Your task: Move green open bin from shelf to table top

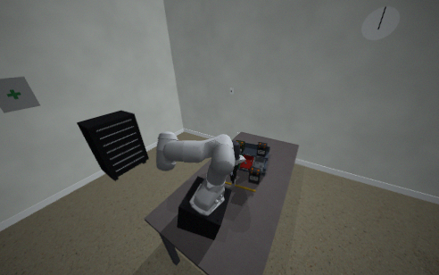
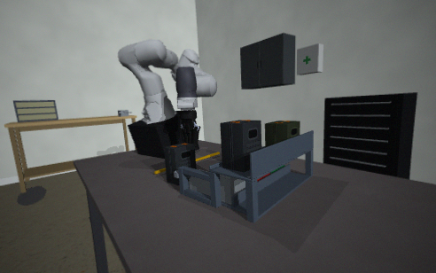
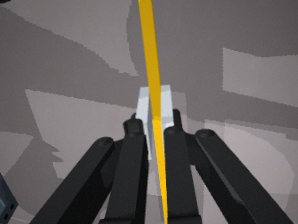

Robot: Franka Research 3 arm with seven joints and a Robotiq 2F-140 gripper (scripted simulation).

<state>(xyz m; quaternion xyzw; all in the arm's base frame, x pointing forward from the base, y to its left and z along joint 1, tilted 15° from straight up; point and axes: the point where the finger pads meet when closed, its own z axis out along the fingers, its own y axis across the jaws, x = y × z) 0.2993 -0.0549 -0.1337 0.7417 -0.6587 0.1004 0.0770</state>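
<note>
Now: hand 30 cm short of the green open bin and 11 cm to the right of it. Round my hand: yellow strip: 3 cm below; then red bin: 31 cm ahead; then grey bin: 33 cm ahead, 12 cm to the right.
</note>
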